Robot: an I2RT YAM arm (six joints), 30 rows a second.
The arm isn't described. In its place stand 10 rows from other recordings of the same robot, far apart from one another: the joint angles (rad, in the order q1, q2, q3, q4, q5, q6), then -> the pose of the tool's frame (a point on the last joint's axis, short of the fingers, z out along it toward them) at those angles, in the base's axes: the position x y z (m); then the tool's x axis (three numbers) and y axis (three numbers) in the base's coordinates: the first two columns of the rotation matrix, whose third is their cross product.
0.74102 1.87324 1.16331 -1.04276 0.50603 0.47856 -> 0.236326 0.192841 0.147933 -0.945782 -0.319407 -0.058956 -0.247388 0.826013 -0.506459
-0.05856 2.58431 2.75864 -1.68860 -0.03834 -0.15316 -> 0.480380 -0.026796 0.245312 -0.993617 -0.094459 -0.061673 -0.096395 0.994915 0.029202
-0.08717 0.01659 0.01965 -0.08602 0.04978 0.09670 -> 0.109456 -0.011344 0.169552 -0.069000 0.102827 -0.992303 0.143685 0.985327 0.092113
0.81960 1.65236 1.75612 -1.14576 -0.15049 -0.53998 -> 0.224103 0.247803 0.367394 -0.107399 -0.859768 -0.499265 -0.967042 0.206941 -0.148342
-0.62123 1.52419 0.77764 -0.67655 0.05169 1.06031 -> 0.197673 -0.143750 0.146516 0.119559 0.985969 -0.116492 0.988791 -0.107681 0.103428
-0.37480 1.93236 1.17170 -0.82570 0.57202 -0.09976 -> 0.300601 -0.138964 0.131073 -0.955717 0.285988 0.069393 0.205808 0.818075 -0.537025
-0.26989 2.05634 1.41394 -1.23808 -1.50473 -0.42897 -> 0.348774 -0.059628 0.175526 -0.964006 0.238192 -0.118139 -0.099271 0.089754 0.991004
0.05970 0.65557 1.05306 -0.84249 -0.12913 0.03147 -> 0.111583 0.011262 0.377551 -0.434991 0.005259 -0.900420 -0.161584 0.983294 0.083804
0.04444 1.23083 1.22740 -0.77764 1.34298 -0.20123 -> 0.236741 -0.024186 0.363792 -0.825286 -0.081886 -0.558747 0.526771 0.244937 -0.813952
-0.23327 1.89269 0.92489 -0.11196 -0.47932 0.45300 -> 0.336211 -0.063007 0.103065 -0.774254 0.583114 -0.245988 0.369688 0.732187 0.572043
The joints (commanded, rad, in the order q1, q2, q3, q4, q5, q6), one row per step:
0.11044 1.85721 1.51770 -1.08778 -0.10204 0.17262
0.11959 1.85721 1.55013 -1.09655 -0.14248 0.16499
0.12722 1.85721 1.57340 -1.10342 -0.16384 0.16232
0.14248 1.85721 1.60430 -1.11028 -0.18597 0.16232
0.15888 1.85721 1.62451 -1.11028 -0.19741 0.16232
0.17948 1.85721 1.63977 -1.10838 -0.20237 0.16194
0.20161 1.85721 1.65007 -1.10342 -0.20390 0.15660
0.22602 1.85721 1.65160 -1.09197 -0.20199 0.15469
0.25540 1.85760 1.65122 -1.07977 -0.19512 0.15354
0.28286 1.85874 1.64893 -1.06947 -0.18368 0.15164
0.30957 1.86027 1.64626 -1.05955 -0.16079 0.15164
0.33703 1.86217 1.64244 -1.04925 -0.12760 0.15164
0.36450 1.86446 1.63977 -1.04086 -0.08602 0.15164
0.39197 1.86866 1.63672 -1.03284 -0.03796 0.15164
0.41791 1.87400 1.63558 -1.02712 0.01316 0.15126
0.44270 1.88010 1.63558 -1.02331 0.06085 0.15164
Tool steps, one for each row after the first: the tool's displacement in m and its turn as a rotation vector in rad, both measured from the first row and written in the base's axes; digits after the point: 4 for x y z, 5 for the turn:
0.0026 0.0051 0.0087 0.04135 -0.01997 0.02289
0.0042 0.0088 0.0150 0.06381 -0.03409 0.03691
0.0060 0.0155 0.0234 0.08850 -0.05482 0.05671
0.0070 0.0222 0.0291 0.10258 -0.07269 0.07600
0.0073 0.0302 0.0334 0.11035 -0.08802 0.09867
0.0070 0.0387 0.0364 0.11407 -0.10266 0.12695
0.0063 0.0478 0.0372 0.11512 -0.11478 0.15338
0.0048 0.0586 0.0373 0.11188 -0.12580 0.18287
0.0029 0.0684 0.0364 0.10352 -0.13353 0.20995
0.0011 0.0776 0.0353 0.08447 -0.14229 0.23185
-0.0010 0.0867 0.0337 0.05564 -0.15258 0.25209
-0.0033 0.0954 0.0323 0.01885 -0.16438 0.27030
-0.0054 0.1040 0.0300 -0.02444 -0.17608 0.28692
-0.0075 0.1120 0.0279 -0.07096 -0.18819 0.30162
-0.0096 0.1197 0.0259 -0.11436 -0.19899 0.31521

